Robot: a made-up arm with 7 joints. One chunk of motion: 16 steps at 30 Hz.
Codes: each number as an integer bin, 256 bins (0 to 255) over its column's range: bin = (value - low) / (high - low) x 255, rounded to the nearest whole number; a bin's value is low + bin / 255 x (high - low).
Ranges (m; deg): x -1.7..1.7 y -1.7..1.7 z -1.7..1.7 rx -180..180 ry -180..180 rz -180..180
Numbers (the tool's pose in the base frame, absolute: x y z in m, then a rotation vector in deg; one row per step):
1: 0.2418 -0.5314 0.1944 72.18 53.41 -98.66
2: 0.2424 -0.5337 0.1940 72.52 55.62 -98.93
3: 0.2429 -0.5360 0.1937 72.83 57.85 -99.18
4: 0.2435 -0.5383 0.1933 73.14 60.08 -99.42
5: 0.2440 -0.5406 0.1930 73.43 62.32 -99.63
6: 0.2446 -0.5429 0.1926 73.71 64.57 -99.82
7: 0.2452 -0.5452 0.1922 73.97 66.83 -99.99
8: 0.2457 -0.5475 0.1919 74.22 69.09 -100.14
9: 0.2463 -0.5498 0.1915 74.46 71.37 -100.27
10: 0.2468 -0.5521 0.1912 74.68 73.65 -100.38
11: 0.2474 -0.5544 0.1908 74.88 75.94 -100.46
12: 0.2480 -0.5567 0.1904 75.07 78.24 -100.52
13: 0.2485 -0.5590 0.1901 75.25 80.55 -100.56
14: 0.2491 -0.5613 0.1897 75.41 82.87 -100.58
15: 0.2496 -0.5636 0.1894 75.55 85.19 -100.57
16: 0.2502 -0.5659 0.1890 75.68 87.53 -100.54
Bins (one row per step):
1: 146 88 142 179 165 58
2: 146 87 142 179 167 57
3: 146 87 142 179 168 57
4: 146 87 142 179 170 57
5: 146 87 142 180 172 57
6: 146 87 142 180 173 57
7: 146 87 142 180 175 57
8: 146 86 142 180 176 57
9: 146 86 142 180 178 56
10: 146 86 142 180 180 56
11: 146 86 142 181 181 56
12: 146 86 142 181 183 56
13: 146 86 142 181 185 56
14: 146 85 142 181 186 56
15: 146 85 142 181 188 56
16: 146 85 142 181 190 56

